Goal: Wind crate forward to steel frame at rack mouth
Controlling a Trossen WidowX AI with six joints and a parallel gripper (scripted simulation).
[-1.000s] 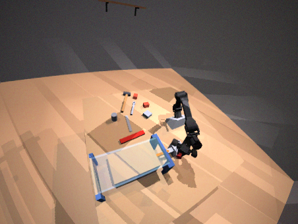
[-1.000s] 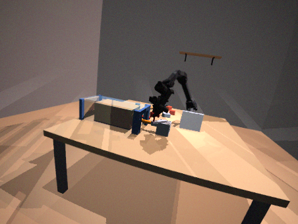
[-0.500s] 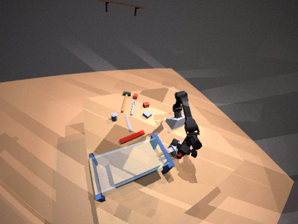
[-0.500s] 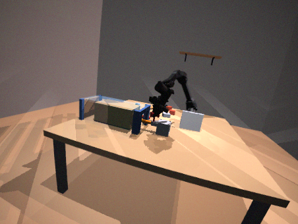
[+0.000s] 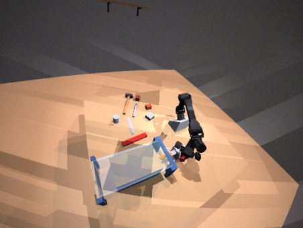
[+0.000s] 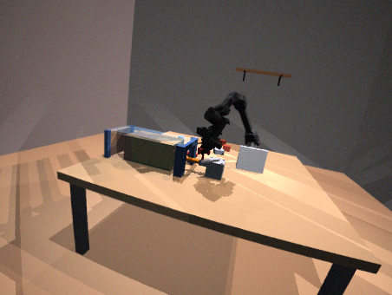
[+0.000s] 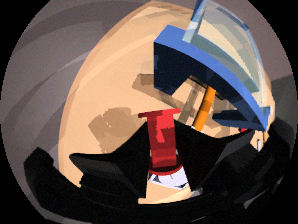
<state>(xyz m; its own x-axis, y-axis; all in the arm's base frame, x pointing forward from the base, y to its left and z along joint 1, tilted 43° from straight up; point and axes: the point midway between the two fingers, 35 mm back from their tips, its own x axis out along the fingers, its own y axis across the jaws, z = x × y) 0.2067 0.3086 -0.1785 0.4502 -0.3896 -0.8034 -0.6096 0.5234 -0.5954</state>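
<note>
The winch handle is 3 cm behind my gripper tip, 4 cm to the right of it and 3 cm below it. From my gripper tip the other things lie so: red grip (1 cm behind, 1 cm to the right); blue frame (9 cm ahead, 8 cm to the right, 3 cm below); grey winch (8 cm behind, 10 cm to the right, 10 cm below).
</note>
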